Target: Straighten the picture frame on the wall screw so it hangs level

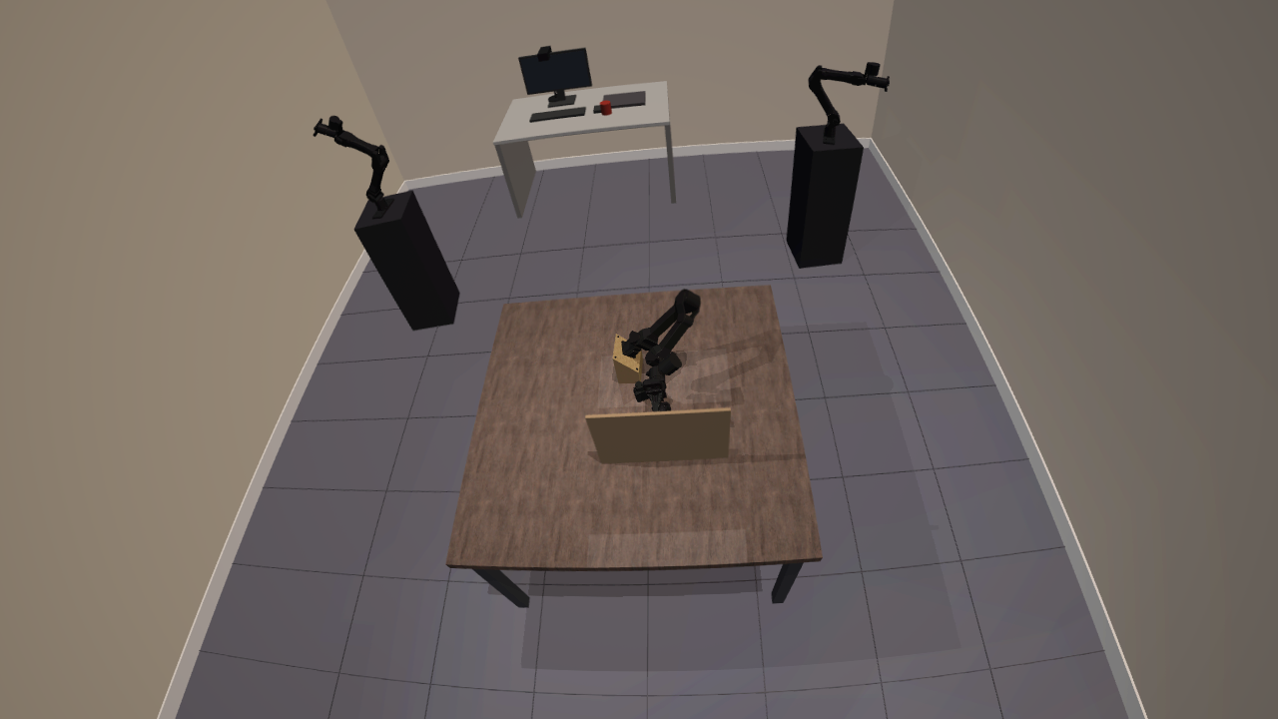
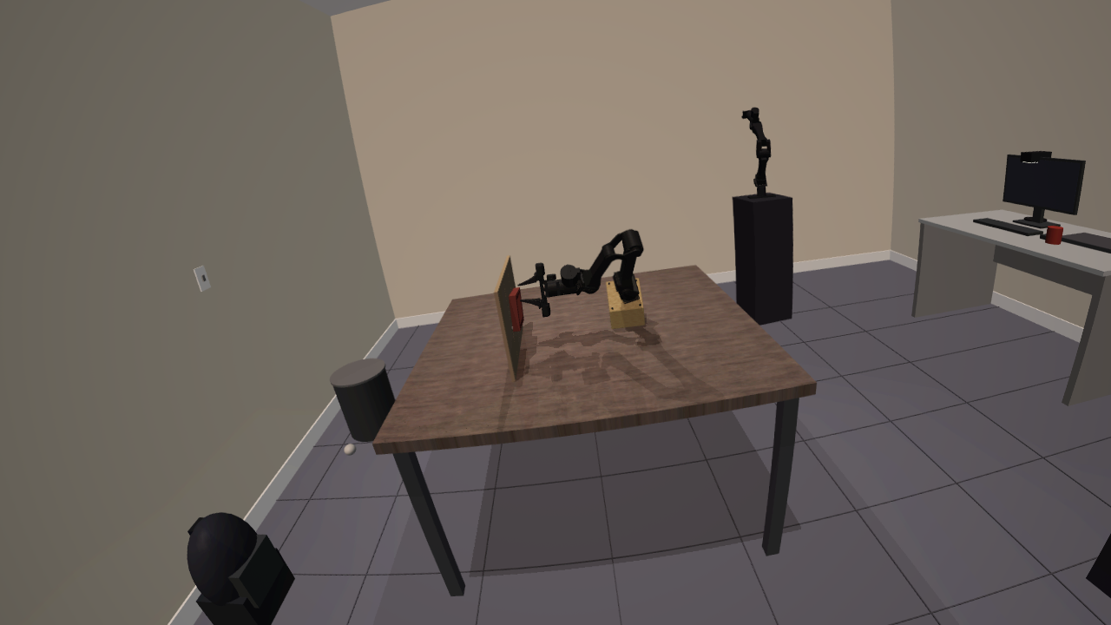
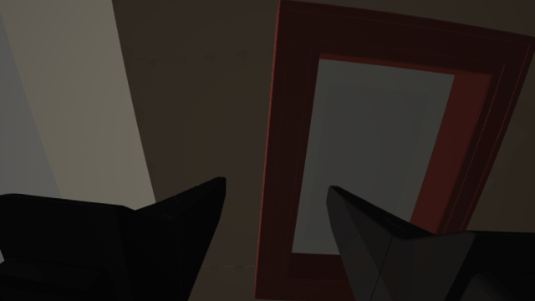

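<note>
Right now the picture frame is 30 mm ahead of my gripper tip and 50 mm below it. From my gripper tip the other things lie so: tan wall panel: 40 mm ahead, 70 mm below.
</note>
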